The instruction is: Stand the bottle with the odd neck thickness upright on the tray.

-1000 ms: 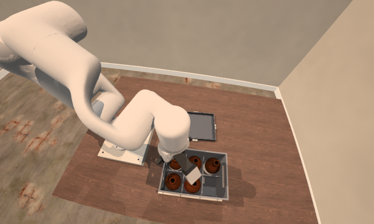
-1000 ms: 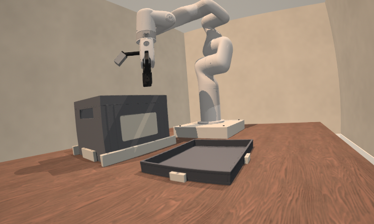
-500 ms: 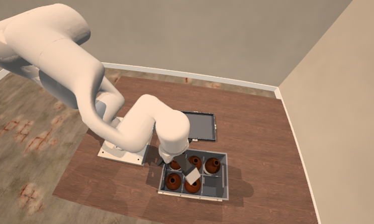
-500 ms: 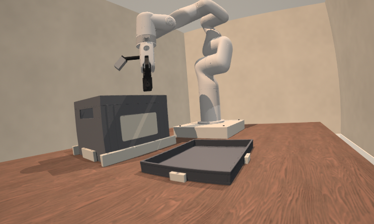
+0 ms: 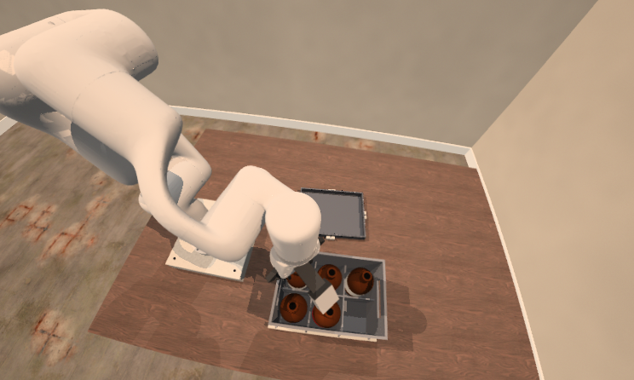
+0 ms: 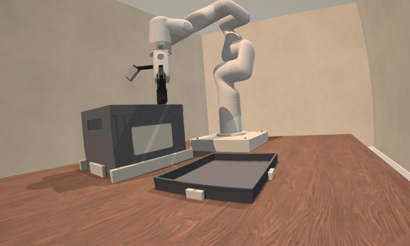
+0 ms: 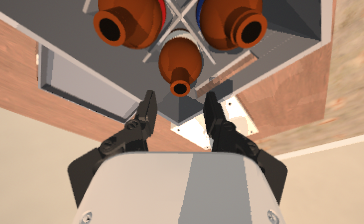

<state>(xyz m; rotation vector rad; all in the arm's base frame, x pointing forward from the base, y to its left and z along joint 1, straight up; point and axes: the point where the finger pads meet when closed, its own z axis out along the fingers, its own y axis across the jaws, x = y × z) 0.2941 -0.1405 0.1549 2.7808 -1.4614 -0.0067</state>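
The brown bottle is 9 cm ahead of my hand, 2 cm to the right of it and 11 cm below it. From my hand the other things lie so: dark tray: 13 cm ahead, 23 cm to the left, 19 cm below; then dark grey crate: 8 cm ahead, 6 cm to the right, 12 cm below.
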